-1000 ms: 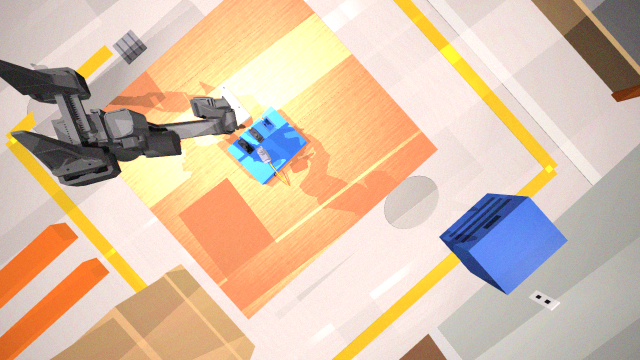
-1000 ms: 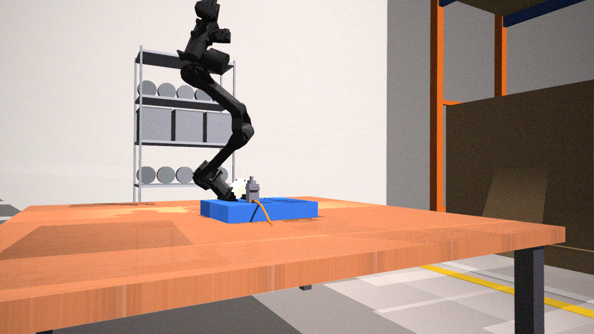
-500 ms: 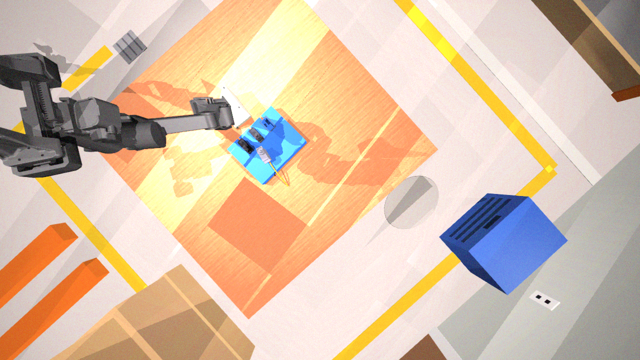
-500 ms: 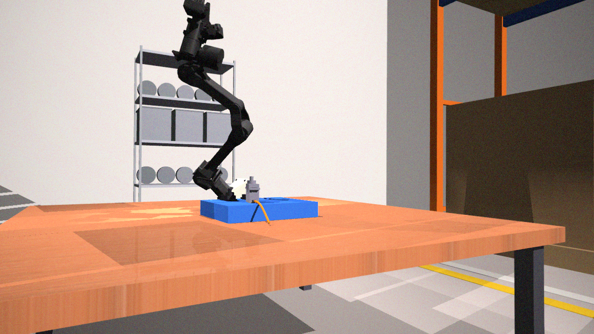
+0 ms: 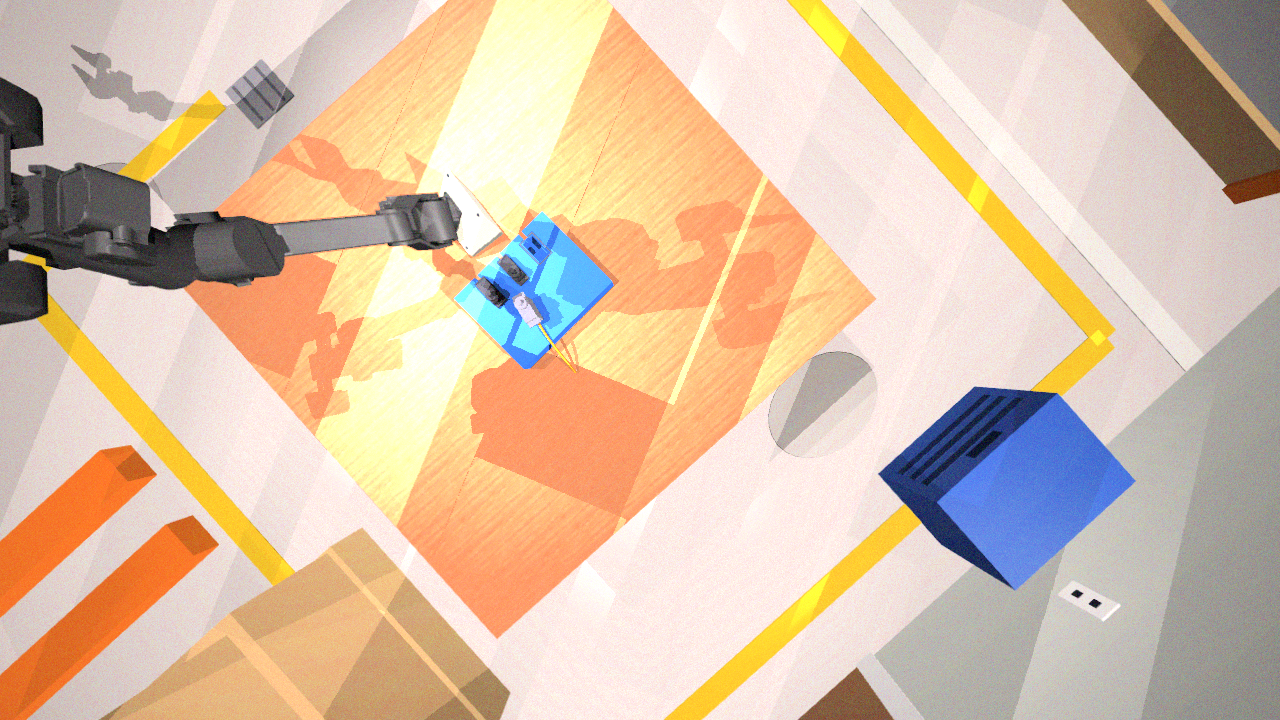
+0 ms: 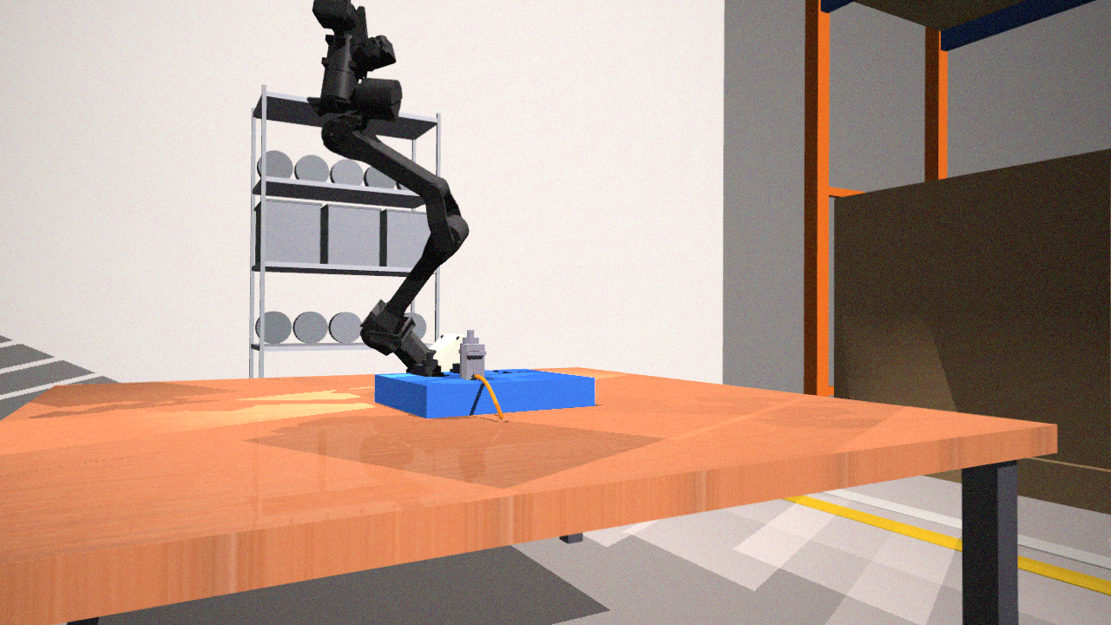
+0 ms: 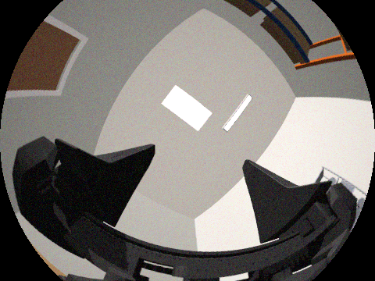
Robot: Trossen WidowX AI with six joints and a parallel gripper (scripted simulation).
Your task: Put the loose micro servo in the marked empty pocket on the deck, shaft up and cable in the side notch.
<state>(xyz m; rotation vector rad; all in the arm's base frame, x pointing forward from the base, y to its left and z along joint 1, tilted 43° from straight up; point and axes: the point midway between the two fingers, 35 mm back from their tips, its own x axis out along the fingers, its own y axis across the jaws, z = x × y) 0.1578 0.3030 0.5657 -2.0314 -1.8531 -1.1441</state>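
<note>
The blue deck is 69 cm below my gripper tip, 21 cm to the left of it and 14 cm ahead of it.
</note>
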